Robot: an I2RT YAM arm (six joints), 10 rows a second.
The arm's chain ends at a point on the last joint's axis. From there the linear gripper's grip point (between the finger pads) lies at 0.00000 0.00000 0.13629 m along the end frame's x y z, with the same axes.
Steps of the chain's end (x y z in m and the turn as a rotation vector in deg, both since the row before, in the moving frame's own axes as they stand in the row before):
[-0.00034 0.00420 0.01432 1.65 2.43 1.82]
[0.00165 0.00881 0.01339 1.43 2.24 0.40]
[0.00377 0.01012 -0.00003 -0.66 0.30 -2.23]
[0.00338 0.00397 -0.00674 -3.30 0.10 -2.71]
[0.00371 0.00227 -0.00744 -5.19 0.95 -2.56]
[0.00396 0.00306 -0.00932 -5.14 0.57 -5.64]
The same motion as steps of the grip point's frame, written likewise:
[0.00550 0.00037 0.01414 1.65 2.43 1.82]
[0.00699 0.00543 0.01324 1.43 2.24 0.40]
[0.00451 0.01168 -0.00004 -0.66 0.30 -2.23]
[0.00380 0.01181 -0.00697 -3.30 0.10 -2.71]
[0.00624 0.01454 -0.00802 -5.19 0.95 -2.56]
[0.00591 0.01518 -0.00987 -5.14 0.57 -5.64]

